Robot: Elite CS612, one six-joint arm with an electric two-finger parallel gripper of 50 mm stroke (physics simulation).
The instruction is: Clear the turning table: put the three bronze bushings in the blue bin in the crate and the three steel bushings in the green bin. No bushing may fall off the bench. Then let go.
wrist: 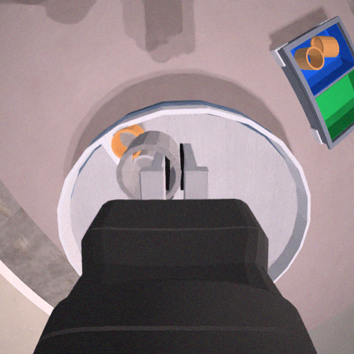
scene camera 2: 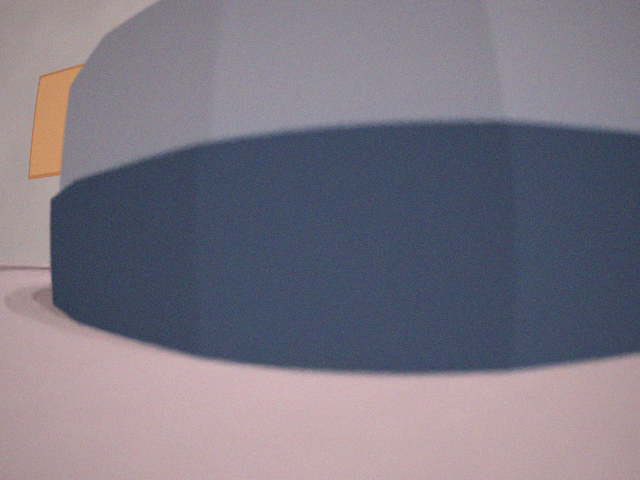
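Note:
My gripper is shut on the wall of a steel bushing in the wrist view, with one finger inside its bore. The held bushing hangs above the turning table and partly covers a bronze bushing standing near the table's far left rim. A pale curved shape shows through the held bushing; I cannot tell what it is. Two bronze bushings lie in the blue bin of the crate. No bushing shows in the visible part of the green bin. Scene camera 2 does not show the gripper.
The crate stands beyond the turning table at the upper right of the wrist view, partly cut off by the frame. The turning table has a raised rim. A curved bench edge runs at the lower left. An orange panel is on the wall.

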